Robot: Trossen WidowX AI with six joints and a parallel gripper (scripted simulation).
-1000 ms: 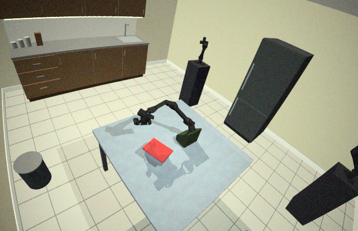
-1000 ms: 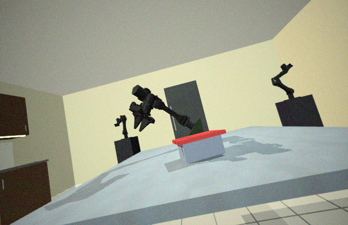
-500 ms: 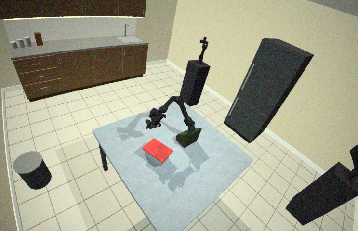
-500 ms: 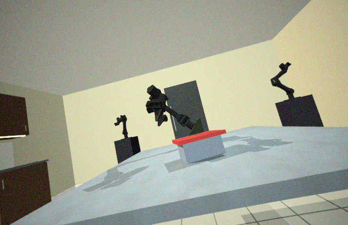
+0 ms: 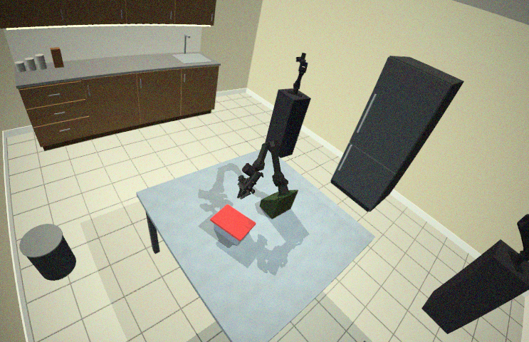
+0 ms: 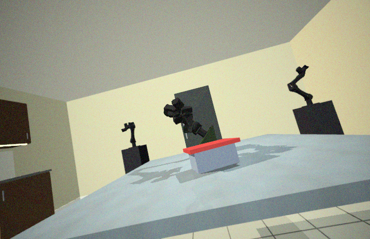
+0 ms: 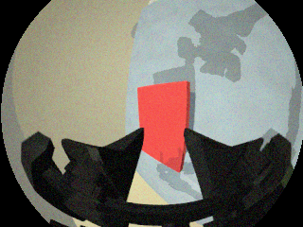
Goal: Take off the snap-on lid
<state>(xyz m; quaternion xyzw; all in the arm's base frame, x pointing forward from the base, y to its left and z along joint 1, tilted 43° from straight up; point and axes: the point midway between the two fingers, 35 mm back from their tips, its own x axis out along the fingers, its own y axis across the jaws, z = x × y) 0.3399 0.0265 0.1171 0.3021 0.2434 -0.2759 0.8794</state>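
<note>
Now: the red lid 80 mm ahead of my gripper tip, 80 mm to the left of it and 100 mm below it. Round my gripper tip: grey storage box (80 mm ahead, 80 mm to the left, 150 mm below).
</note>
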